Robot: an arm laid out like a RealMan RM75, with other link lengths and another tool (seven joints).
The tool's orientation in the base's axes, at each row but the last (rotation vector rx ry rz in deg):
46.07, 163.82, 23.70
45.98, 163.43, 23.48
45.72, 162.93, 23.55
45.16, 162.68, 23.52
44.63, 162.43, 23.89
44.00, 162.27, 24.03
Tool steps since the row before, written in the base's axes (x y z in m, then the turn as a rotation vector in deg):
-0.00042, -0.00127, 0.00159, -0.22, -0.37, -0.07
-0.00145, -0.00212, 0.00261, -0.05, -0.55, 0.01
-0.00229, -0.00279, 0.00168, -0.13, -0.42, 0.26
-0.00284, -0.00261, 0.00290, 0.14, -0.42, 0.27
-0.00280, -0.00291, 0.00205, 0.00, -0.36, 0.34
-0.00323, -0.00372, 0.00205, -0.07, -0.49, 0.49
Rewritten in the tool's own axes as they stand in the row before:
-0.00041, -0.00077, -0.00189, 0.00, -0.43, -0.06
-0.00008, -0.00166, -0.00326, -0.25, -0.47, -0.14
0.00033, -0.00289, -0.00272, -0.13, -0.33, -0.37
0.00079, -0.00262, -0.00397, -0.36, -0.20, -0.32
0.00067, -0.00309, -0.00325, -0.22, -0.19, -0.40
0.00063, -0.00394, -0.00354, -0.24, -0.28, -0.59

